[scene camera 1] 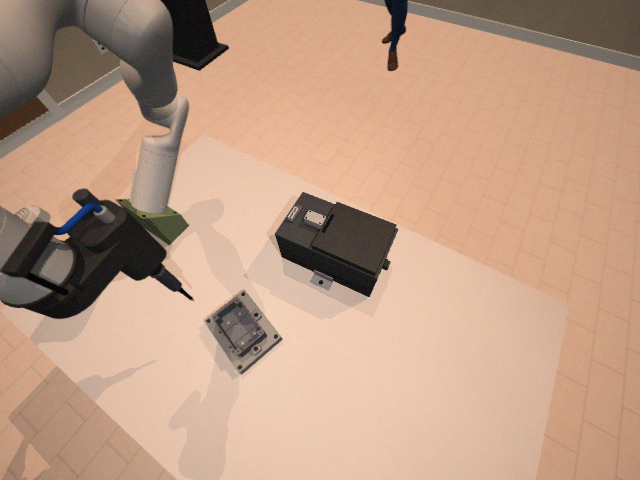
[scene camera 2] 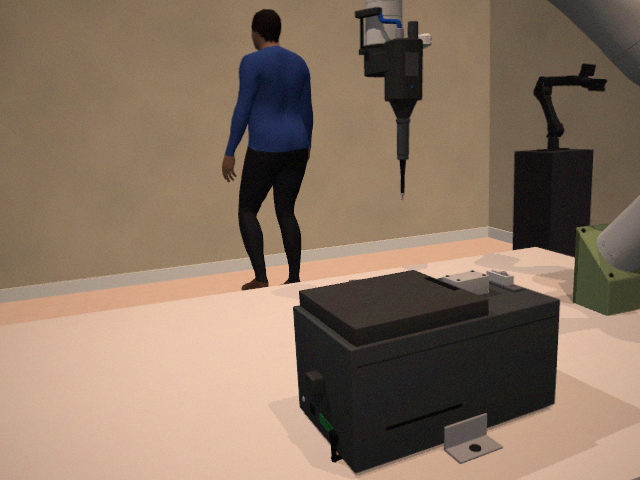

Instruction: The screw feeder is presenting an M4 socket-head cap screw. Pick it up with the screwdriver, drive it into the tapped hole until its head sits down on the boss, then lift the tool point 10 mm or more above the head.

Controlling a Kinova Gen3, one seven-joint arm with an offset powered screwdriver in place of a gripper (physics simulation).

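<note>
My screwdriver (scene camera 1: pixel 189 296) (scene camera 2: pixel 402 178) points down, with its bit high above the table. A small silvery screw (scene camera 2: pixel 402 196) shows at the bit's tip in scene camera 2; in scene camera 1 it is too small to make out. The grey fixture plate (scene camera 1: pixel 268 331) with a dark-edged housing lies on the table. In scene camera 1 the bit's tip appears up and left of it. Which hole is the tapped one cannot be told. The black screw feeder (scene camera 1: pixel 355 238) (scene camera 2: pixel 449 372) stands on the table, its small light outlet block (scene camera 1: pixel 293 213) (scene camera 2: pixel 500 278) at one end, apart from the screwdriver.
A white cover block (scene camera 1: pixel 314 218) (scene camera 2: pixel 467 281) sits on the feeder top. A metal bracket (scene camera 1: pixel 321 280) (scene camera 2: pixel 473 444) stands at its side. The arm's green base (scene camera 1: pixel 164 225) (scene camera 2: pixel 610 289) is near the table edge. A person (scene camera 2: pixel 276 103) and a black pedestal (scene camera 2: pixel 552 201) are beyond the table.
</note>
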